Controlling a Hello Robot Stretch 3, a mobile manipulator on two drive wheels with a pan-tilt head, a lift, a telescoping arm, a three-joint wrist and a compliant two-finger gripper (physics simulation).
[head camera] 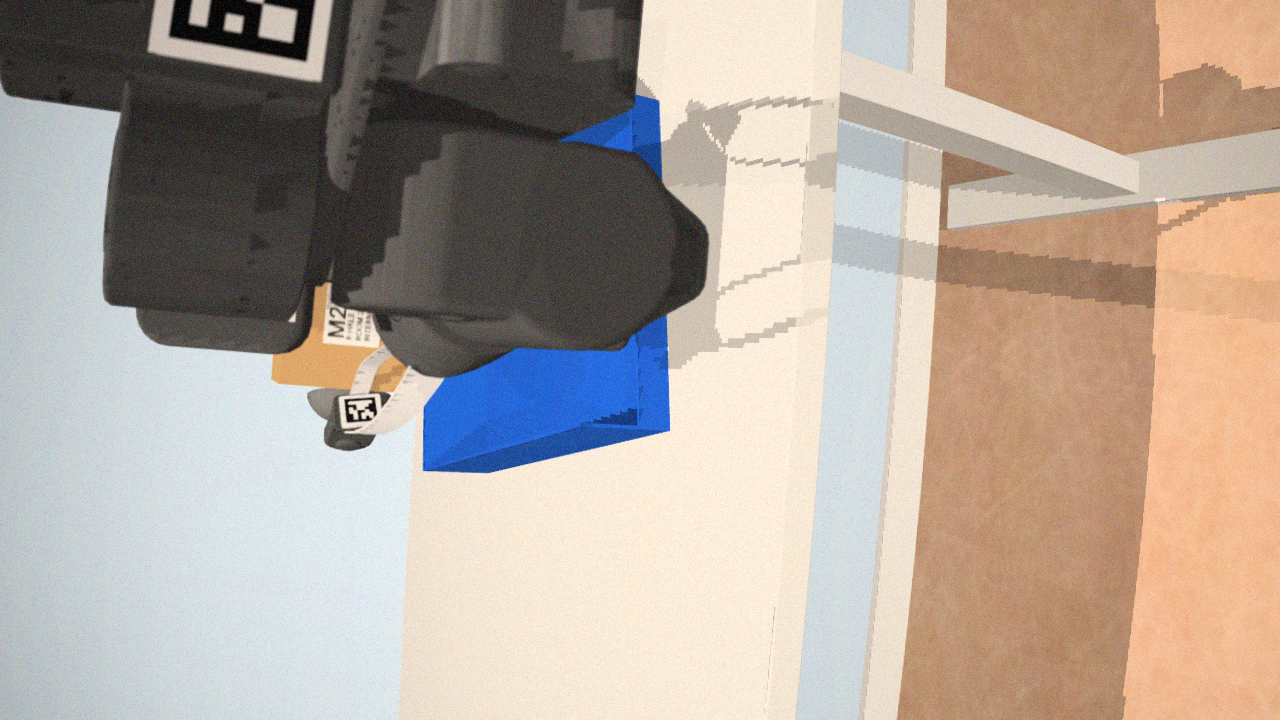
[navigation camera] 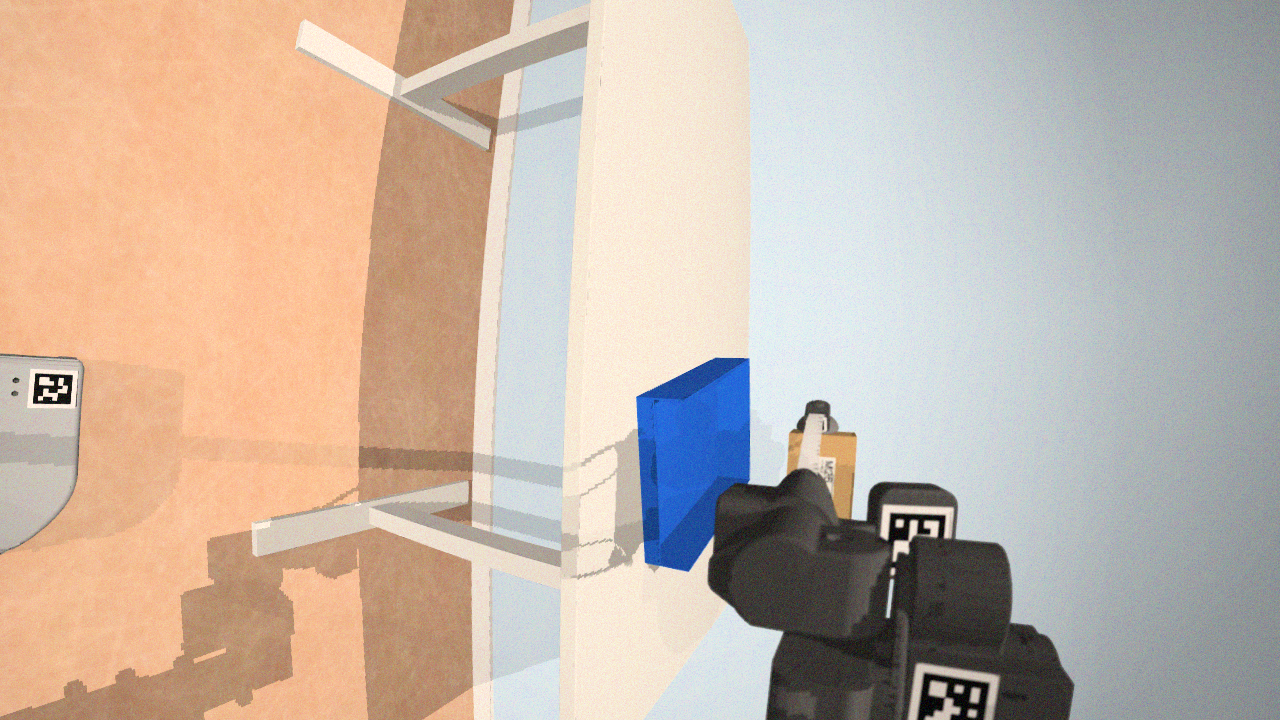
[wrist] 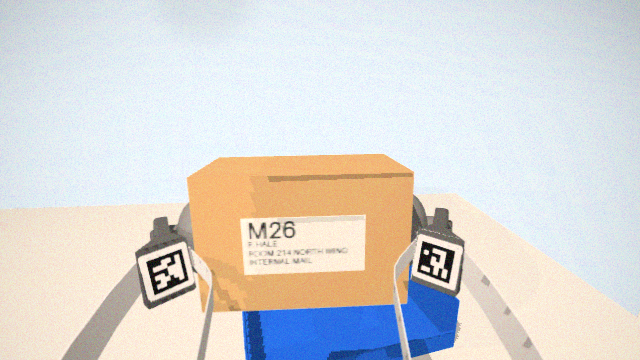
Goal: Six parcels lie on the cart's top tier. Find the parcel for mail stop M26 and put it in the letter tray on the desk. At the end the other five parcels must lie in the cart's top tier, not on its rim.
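Places are measured from the robot's base along level axes (x ahead, y left, z up), in centimetres.
Pixels of known places: gripper, between the fingertips: (wrist: 303, 218).
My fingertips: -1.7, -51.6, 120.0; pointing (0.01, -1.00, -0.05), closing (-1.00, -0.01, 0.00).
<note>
For each thing: its top centre in the pictures, then the offset to it from my fingertips, as dx, dy, dz. Level surfaces: height alone.
- tan box, centre of its top: (wrist: 302, 161) (head camera: 280, 283) (navigation camera: 854, 483) +0.0, +2.3, +3.8
- open, centre of its top: (head camera: 486, 305) (wrist: 319, 246) (navigation camera: 724, 449) -1.7, -29.8, -17.9
- desk, height of its surface: dz -25.0
My gripper (wrist: 303, 218) is shut on the M26 parcel, a tan box (head camera: 308, 362) (navigation camera: 843, 447) (wrist: 305, 195), with one finger at each side. The parcel is upright, and its white label reading M26 faces the wrist camera. It is held up in the air. The letter tray, blue and open (head camera: 537, 450) (navigation camera: 648, 483) (wrist: 437, 302), stands on the desk (head camera: 581, 582) (navigation camera: 671, 223) (wrist: 60, 250). In the wrist view the parcel hides part of the tray below it. My wrist covers part of the tray in the head view. The cart and the other five parcels do not show.
The desk's pale leg frames (head camera: 1029, 129) (navigation camera: 501, 58) reach over the floor. A pale blue wall (head camera: 179, 537) (navigation camera: 1074, 223) (wrist: 320, 75) fills the background. Part of my grey base (navigation camera: 35, 456) shows at the left of the navigation view.
</note>
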